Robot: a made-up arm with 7 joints.
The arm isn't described. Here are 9 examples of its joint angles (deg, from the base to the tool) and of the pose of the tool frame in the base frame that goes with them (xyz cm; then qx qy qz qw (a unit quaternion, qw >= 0)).
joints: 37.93 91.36 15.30 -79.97 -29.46 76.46 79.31
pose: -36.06 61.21 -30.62 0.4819 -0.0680 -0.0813 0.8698
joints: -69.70 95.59 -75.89 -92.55 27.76 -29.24 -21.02
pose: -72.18 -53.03 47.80 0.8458 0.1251 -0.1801 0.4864
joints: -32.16 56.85 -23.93 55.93 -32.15 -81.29 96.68
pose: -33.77 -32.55 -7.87 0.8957 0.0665 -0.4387 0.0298
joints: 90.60 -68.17 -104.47 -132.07 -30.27 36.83 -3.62
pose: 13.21 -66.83 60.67 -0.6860 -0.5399 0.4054 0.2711
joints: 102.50 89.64 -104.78 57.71 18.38 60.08 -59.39
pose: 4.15 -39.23 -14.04 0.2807 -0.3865 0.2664 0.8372
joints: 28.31 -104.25 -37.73 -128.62 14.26 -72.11 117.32
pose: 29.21 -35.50 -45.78 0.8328 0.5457 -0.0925 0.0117
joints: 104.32 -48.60 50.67 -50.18 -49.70 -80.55 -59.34
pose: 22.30 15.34 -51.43 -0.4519 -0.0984 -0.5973 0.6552
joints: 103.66 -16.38 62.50 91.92 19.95 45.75 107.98
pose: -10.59 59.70 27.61 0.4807 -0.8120 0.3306 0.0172
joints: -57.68 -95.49 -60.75 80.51 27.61 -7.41 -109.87
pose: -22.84 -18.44 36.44 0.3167 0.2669 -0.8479 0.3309
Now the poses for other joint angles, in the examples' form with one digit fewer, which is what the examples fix.
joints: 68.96 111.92 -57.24 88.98 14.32 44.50 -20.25
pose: 25.3 -7.0 30.1 -0.082 -0.470 0.839 0.261
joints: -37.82 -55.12 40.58 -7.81 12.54 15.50 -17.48
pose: -34.4 -8.4 60.9 -0.191 0.271 0.020 0.943
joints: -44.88 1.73 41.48 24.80 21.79 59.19 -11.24
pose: -51.9 -16.8 19.3 0.070 -0.121 -0.371 0.918
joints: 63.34 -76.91 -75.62 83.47 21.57 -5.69 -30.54
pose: -34.2 17.4 -29.8 0.137 -0.531 -0.282 0.787
